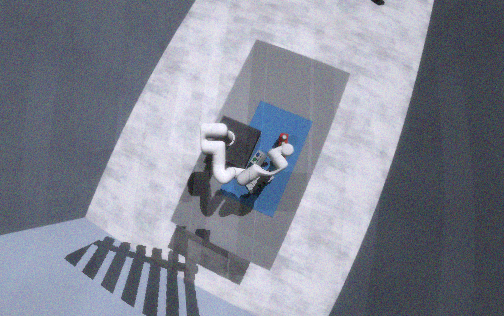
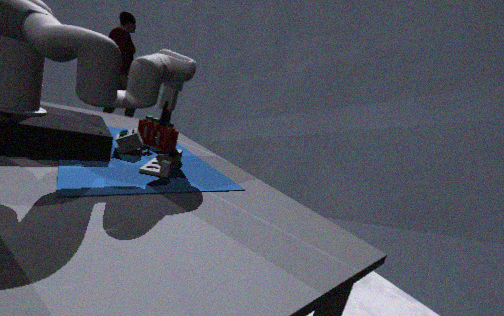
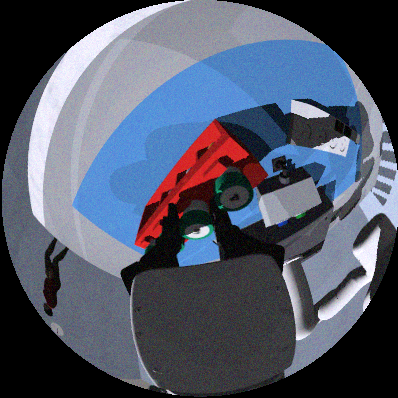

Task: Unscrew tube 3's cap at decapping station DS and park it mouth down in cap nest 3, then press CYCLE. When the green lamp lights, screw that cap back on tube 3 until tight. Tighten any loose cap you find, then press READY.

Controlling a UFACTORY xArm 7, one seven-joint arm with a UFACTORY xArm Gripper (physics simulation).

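Places are measured from the arm's base along level axes (x left, y back, z up), in centimetres.
Pixels of known places: gripper, fingertip midpoint: (image 2: 163, 125) (image 3: 193, 209); arm's base, origin of the base link: (image 1: 227, 138) (image 2: 15, 109) (image 3: 287, 263).
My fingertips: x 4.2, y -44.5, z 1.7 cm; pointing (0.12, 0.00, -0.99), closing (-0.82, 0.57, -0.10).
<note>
Ahead of a thing's pixels: the offset from my fingertips to its top centre. "spot": to the spot under its first point. Level surfaces: height alone.
My gripper (image 2: 164, 118) (image 3: 193, 209) is shut on the green cap of tube 3 @(dx +0.3, dy +0.7, dz +2.4 cm) (image 3: 196, 221), at the red rack (image 1: 284, 136) (image 2: 157, 137) (image 3: 213, 131). The label on this cap is pale and too blurred to read. Beside it another green-capped tube @(dx -4.8, dy -0.4, dz +1.9 cm) (image 3: 234, 192), with a grey label, stands in the rack. A bit of a further green cap shows behind the left finger. A tilted panel box @(dx -10.7, dy +16.0, dz -1.9 cm) (image 1: 258, 158) (image 2: 129, 141) (image 3: 291, 201) has a blue button @(dx -7.9, dy +17.5, dz -2.8 cm) (image 3: 283, 223) and a green button @(dx -12.3, dy +18.7, dz -2.8 cm) (image 3: 300, 215). A light block with round nests @(spot: dx -31.4, dy +12.9, dz -9.2 cm) (image 2: 157, 166) (image 3: 337, 145) lies beyond it. No lit lamp can be made out.
A blue mat @(dz -10.3 cm) (image 1: 270, 112) (image 2: 215, 185) (image 3: 110, 155) lies under the rack and boxes. A dark base block (image 1: 242, 142) (image 2: 60, 144) stands beside the panel box. A small dark fixture @(spot: dx -12.4, dy +10.2, dz -7.7 cm) (image 3: 285, 174) is at the panel box's far side. A person (image 2: 125, 47) (image 3: 51, 290) stands beyond the table.
</note>
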